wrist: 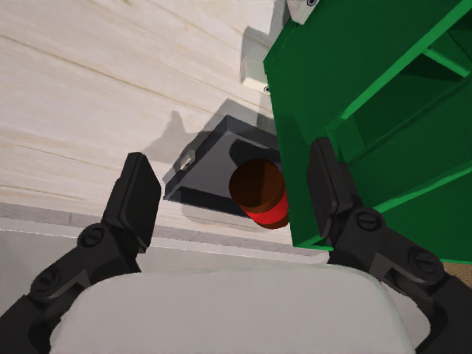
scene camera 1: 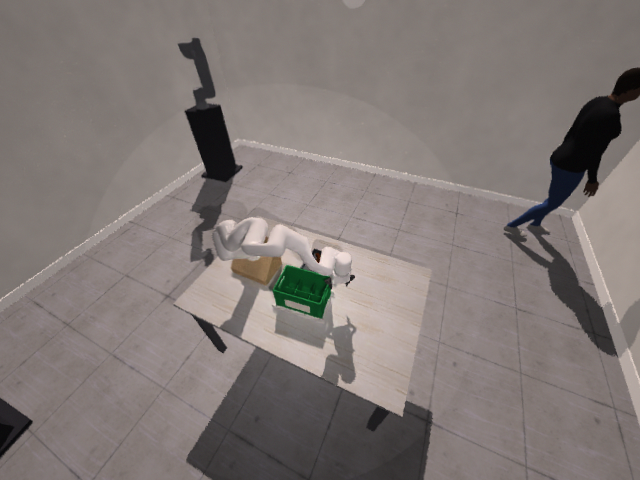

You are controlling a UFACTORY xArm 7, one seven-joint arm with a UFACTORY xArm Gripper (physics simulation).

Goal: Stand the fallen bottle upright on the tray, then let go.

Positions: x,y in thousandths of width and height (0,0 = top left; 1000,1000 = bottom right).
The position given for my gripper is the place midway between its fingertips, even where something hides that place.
I see my gripper (wrist: 488,465) and a bottle (wrist: 546,527).
